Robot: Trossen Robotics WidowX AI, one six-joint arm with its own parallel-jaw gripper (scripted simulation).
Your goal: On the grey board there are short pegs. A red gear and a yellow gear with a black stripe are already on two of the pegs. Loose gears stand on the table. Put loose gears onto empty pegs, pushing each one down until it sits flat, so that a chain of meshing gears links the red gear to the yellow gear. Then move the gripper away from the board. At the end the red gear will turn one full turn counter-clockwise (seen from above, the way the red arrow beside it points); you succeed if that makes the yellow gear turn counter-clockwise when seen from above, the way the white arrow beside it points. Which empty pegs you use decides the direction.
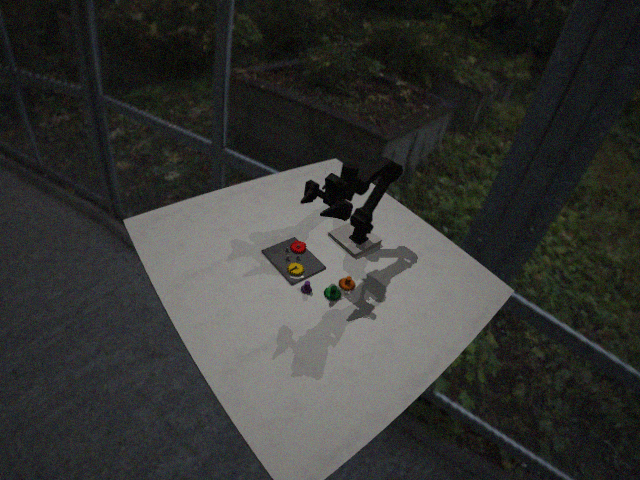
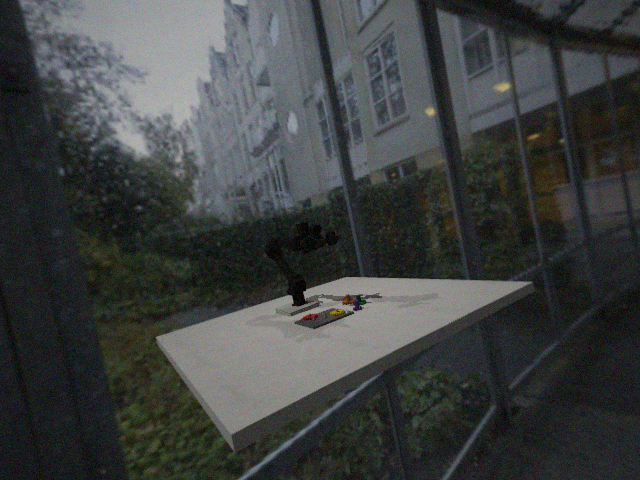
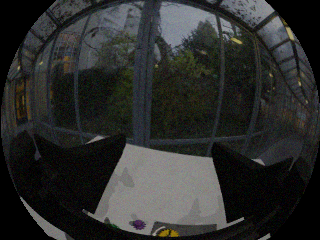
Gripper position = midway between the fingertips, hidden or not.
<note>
The gripper (image 1: 310, 208) is open, with nothing in its grasp.
The gripper also shows in image 3 (image 3: 170, 143).
</note>
